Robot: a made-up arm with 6 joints.
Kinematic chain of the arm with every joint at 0, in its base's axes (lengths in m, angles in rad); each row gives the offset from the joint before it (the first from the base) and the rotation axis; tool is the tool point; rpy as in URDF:
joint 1: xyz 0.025 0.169 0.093 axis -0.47 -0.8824 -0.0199
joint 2: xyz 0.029 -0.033 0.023 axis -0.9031 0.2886 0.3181
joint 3: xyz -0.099 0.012 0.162 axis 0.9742 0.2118 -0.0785
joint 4: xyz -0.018 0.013 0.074 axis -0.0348 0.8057 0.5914
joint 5: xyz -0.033 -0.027 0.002 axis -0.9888 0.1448 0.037
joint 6: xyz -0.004 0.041 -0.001 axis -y
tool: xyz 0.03 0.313 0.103 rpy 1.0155 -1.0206 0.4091
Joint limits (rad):
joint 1: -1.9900..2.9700
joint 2: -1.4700..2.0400
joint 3: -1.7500..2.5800
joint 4: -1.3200..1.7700
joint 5: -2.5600..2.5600
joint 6: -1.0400..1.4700
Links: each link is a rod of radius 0.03 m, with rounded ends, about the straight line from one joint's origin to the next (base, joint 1, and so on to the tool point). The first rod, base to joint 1, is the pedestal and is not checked.
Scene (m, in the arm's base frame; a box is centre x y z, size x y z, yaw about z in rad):
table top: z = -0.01
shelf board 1: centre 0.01 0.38 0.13 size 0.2 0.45 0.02 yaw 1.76
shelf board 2: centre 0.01 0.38 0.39 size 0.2 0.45 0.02 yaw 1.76
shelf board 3: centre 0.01 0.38 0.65 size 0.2 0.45 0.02 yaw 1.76
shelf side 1: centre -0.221 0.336 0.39 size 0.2 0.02 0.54 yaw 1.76
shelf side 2: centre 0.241 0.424 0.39 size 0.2 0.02 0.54 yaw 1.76
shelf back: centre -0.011 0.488 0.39 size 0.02 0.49 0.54 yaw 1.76
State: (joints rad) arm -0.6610 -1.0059 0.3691 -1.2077 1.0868 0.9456
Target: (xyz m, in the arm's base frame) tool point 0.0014 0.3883 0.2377
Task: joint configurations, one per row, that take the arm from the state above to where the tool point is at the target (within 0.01 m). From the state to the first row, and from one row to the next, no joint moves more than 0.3 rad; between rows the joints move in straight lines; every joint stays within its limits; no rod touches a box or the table.
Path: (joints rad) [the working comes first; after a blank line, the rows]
Joints at the target: -0.2090 -0.5290 0.3104 -0.4776 1.2896 1.1525
Straight joint move there: clear.

1: -0.5103 -0.8469 0.3495 -0.9643 1.1544 1.0146
2: -0.3597 -0.6880 0.3300 -0.7209 1.2220 1.0835
3: -0.2090 -0.5290 0.3104 -0.4776 1.2896 1.1525

